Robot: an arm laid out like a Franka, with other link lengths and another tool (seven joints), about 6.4 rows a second.
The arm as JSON. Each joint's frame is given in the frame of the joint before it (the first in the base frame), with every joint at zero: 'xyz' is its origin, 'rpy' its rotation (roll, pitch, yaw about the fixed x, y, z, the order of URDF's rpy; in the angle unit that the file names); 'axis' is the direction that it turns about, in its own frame. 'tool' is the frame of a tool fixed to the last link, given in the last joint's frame.
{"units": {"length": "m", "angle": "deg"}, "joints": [
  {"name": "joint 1", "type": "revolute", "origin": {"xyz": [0.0, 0.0, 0.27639], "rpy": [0.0, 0.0, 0.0]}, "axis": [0.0, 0.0, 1.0]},
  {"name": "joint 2", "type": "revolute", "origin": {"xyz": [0.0, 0.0, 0.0], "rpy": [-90.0, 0.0, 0.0]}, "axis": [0.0, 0.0, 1.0]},
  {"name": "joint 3", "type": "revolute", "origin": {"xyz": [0.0, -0.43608, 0.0], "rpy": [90.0, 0.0, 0.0]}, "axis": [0.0, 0.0, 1.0]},
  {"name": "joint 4", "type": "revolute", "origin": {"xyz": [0.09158, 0.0, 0.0], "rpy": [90.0, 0.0, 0.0]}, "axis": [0.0, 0.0, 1.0]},
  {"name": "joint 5", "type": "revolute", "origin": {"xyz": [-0.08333, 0.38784, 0.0], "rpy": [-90.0, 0.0, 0.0]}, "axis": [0.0, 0.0, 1.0]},
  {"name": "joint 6", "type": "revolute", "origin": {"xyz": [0.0, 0.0, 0.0], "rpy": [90.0, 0.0, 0.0]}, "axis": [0.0, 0.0, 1.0]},
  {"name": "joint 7", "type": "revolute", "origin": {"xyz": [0.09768, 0.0, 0.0], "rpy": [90.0, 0.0, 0.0]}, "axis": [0.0, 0.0, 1.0]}
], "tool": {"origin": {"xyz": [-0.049, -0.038, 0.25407], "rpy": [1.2, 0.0, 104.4]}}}
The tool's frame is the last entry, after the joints.
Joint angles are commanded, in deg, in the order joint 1, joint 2, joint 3, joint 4, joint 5, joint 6, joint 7. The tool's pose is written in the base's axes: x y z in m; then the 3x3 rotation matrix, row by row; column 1 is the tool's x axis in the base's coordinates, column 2 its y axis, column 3 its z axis. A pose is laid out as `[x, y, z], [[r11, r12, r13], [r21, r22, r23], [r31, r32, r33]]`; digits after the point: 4 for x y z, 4 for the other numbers.
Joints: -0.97 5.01 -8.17 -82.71 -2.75 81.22 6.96
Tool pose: [0.5366, -0.0511, 0.5413], [[-0.5058, -0.8565, -0.1025], [-0.8572, 0.5124, -0.0519], [0.0970, 0.0616, -0.9934]]
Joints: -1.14 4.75 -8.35 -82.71 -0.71 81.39 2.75
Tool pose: [0.5337, -0.0481, 0.5454], [[-0.4467, -0.8903, -0.0888], [-0.8931, 0.4497, -0.0161], [0.0542, 0.0721, -0.9959]]
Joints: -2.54 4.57 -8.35 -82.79 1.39 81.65 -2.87
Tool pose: [0.5296, -0.0559, 0.5483], [[-0.3790, -0.9223, -0.0752], [-0.9254, 0.3784, 0.0229], [0.0073, 0.0783, -0.9969]]
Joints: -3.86 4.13 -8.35 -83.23 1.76 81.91 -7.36
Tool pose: [0.5230, -0.0698, 0.5498], [[-0.3275, -0.9424, -0.0682], [-0.9448, 0.3259, 0.0326], [-0.0085, 0.0751, -0.9971]]
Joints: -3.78 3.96 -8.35 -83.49 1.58 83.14 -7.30
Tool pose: [0.5269, -0.0708, 0.5499], [[-0.3275, -0.9436, -0.0494], [-0.9448, 0.3266, 0.0258], [-0.0082, 0.0551, -0.9984]]
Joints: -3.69 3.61 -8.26 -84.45 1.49 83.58 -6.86
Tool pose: [0.5250, -0.0691, 0.5464], [[-0.3322, -0.9418, -0.0526], [-0.9432, 0.3312, 0.0255], [-0.0066, 0.0581, -0.9983]]
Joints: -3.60 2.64 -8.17 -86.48 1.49 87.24 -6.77
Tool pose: [0.5311, -0.0694, 0.5426], [[-0.3315, -0.9434, -0.0079], [-0.9433, 0.3314, 0.0187], [-0.0150, 0.0137, -0.9998]]
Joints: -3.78 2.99 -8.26 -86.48 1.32 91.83 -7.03
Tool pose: [0.5520, -0.0772, 0.5428], [[-0.3318, -0.9412, 0.0638], [-0.9431, 0.3324, -0.0005], [-0.0208, -0.0603, -0.9980]]
